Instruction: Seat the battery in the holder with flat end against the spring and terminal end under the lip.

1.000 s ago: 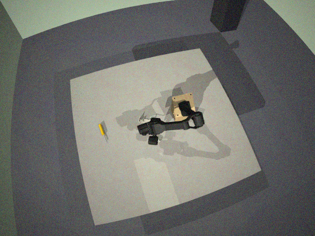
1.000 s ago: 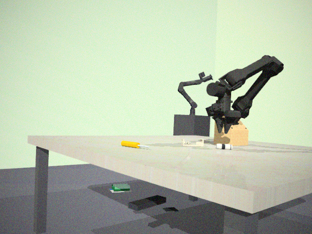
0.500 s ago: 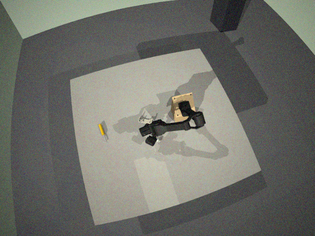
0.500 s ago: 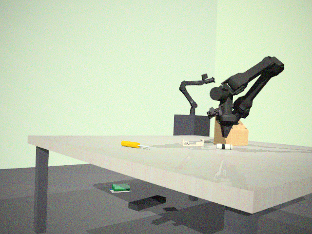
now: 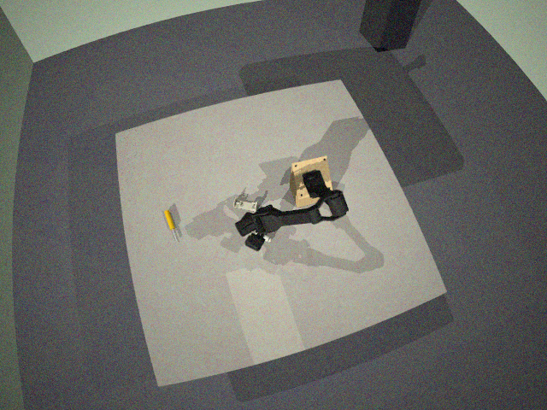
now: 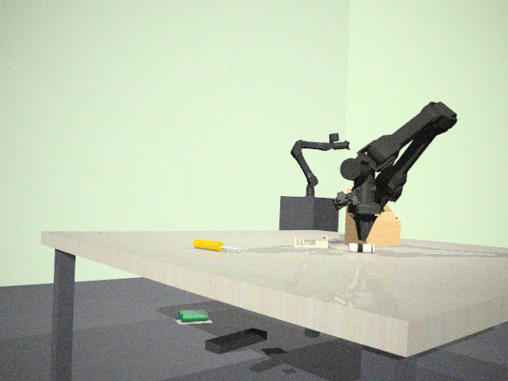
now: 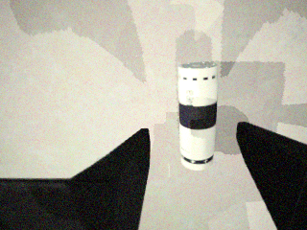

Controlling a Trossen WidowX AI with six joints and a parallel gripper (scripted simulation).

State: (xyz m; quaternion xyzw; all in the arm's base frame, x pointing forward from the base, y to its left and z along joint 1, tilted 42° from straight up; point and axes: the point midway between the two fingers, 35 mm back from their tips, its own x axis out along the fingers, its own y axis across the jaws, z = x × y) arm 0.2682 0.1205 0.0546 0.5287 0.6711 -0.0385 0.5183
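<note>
Now: the battery 2 cm below my gripper tip. The rest, counted from my gripper tip: yellow-handled screwdriver (35 cm ahead, 18 cm to the right, 2 cm below); black box (38 cm ahead, 22 cm below, 8 cm to the right).
</note>
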